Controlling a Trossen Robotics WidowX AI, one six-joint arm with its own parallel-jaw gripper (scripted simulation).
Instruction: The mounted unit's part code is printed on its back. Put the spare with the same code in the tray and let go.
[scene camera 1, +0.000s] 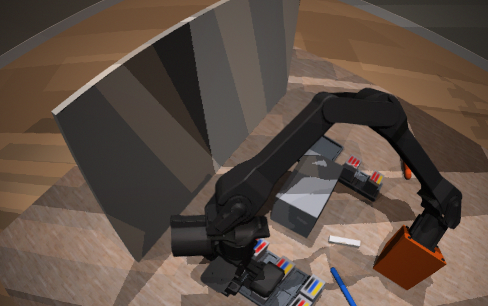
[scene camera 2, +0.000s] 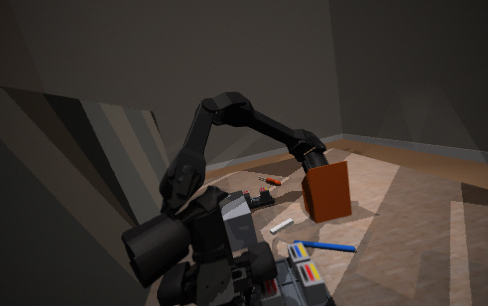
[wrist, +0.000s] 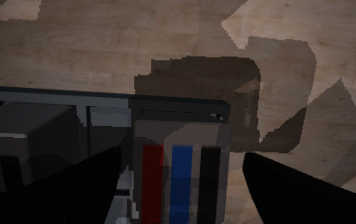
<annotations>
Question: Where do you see my gripper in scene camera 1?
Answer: At 234, 272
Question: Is my gripper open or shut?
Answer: Open.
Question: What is my gripper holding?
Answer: Nothing.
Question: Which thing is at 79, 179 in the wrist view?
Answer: My gripper.
</annotations>
